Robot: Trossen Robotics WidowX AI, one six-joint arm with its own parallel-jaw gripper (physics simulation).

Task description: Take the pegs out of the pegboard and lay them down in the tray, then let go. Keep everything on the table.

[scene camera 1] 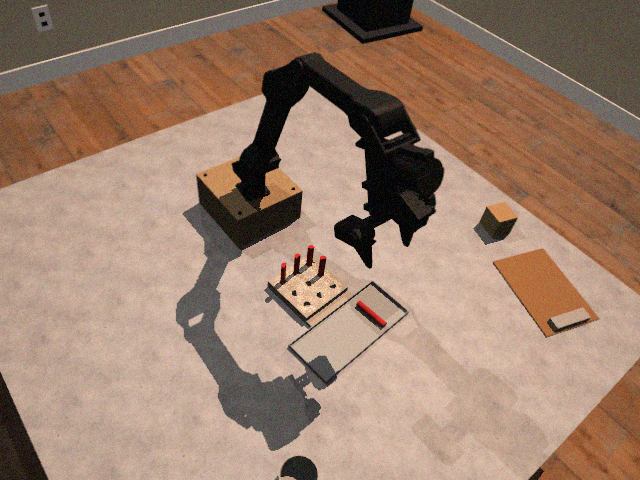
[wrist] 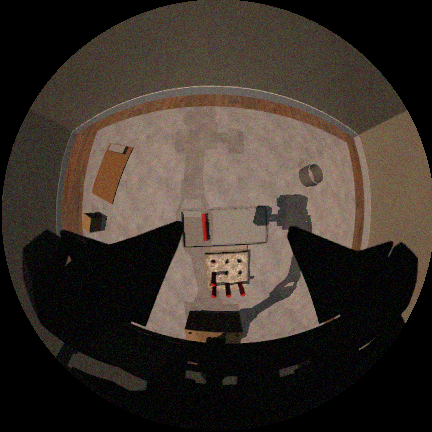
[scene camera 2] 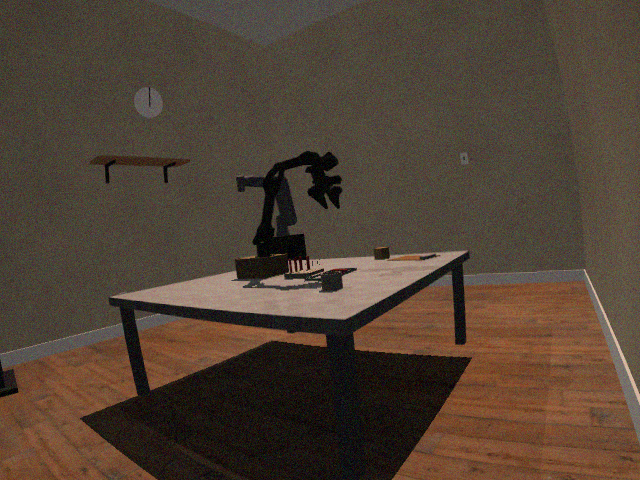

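Several red pegs stand upright in the speckled pegboard, in its rows nearest the arm's base; its other holes show empty. One red peg lies flat in the shallow grey tray, near one end and apart from the end wall. The tray lies beside the pegboard. My gripper is open and empty, pointing down high above the table. In the wrist view the tray shows between the fingertips, with the pegboard below it.
A wooden cube and a flat brown board with a pale block lie off to one side. A round cup stands beyond the tray. The arm's wooden base stands behind the pegboard.
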